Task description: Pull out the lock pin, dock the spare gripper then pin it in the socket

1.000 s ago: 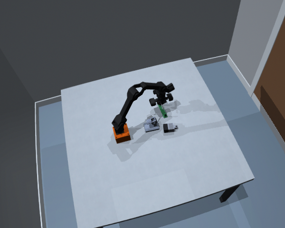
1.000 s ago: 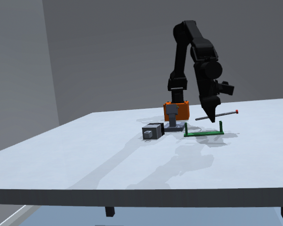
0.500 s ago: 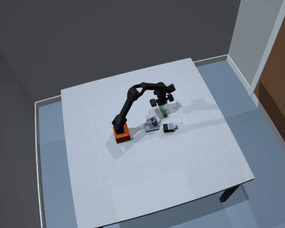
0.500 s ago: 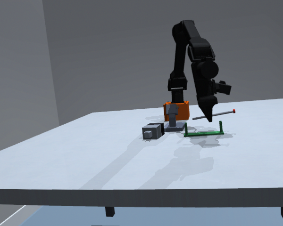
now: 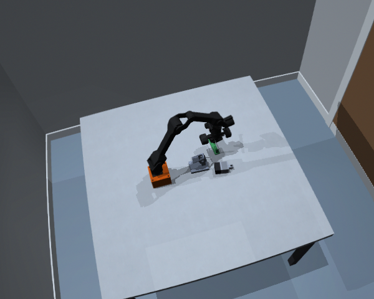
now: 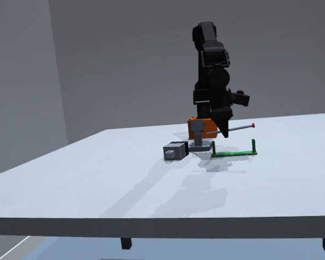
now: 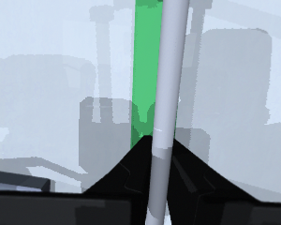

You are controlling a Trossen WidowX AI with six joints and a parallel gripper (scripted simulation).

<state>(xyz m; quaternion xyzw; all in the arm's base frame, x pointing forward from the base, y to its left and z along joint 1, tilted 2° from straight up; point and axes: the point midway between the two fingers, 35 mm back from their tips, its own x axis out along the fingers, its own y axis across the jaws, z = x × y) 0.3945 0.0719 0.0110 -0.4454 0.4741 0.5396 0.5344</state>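
My gripper tip is 2 cm to the right of the green rack and 3 cm above it. Round my gripper tip: grey mount 13 cm behind, 9 cm to the right, 1 cm below; then dark spare gripper 1 cm behind, 17 cm to the right, 3 cm below.
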